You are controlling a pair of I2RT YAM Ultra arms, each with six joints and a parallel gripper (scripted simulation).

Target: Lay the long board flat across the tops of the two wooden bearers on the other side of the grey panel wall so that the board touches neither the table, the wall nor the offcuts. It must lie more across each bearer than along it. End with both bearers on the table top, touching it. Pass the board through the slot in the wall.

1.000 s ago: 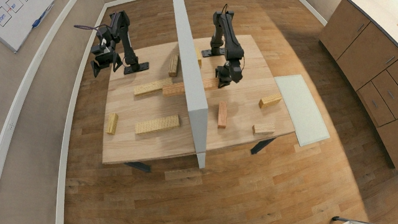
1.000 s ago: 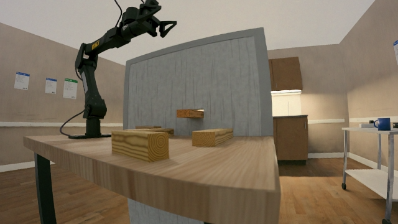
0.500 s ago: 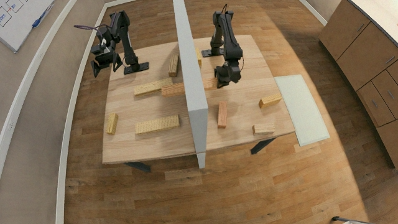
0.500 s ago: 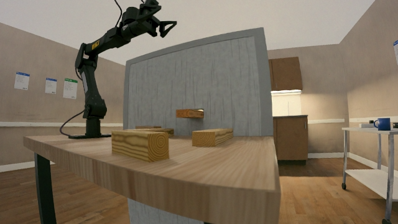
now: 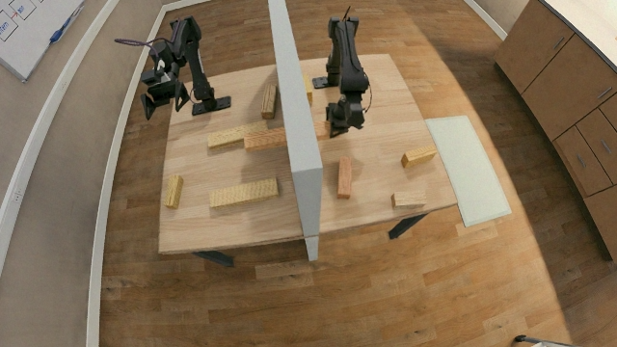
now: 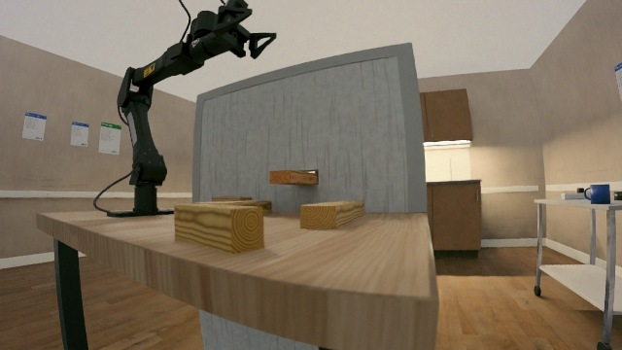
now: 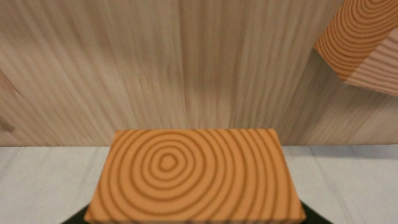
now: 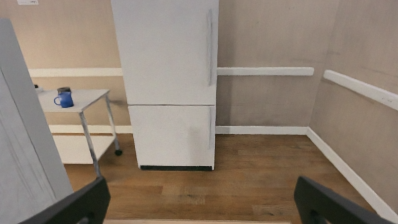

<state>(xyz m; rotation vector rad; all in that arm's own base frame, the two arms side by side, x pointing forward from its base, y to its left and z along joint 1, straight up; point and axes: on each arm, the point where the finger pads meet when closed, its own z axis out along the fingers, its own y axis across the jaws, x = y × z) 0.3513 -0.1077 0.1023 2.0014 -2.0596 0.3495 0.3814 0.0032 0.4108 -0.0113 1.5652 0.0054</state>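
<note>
My right gripper is now 35 cm to the right of the long board, 31 cm above it and 4 cm past it. The rest, counted from my right hand: small block: 39 cm below, 16 cm to the right, 5 cm ahead.
</note>
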